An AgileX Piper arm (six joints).
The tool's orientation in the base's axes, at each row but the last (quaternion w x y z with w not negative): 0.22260 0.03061 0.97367 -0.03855; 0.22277 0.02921 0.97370 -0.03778; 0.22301 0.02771 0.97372 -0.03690; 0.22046 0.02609 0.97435 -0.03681
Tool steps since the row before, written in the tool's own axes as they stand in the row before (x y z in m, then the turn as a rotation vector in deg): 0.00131 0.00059 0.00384 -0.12 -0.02 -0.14; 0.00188 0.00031 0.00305 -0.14 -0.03 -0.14; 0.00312 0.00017 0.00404 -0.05 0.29 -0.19; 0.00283 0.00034 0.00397 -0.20 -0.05 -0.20
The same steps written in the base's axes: 0.00052 0.00030 -0.00406 0.05 -0.01 0.18; -0.00035 0.00012 -0.00358 0.06 -0.02 0.19; -0.00105 -0.00005 -0.00500 -0.02 0.30 0.18; -0.00083 0.00011 -0.00482 0.09 -0.04 0.27
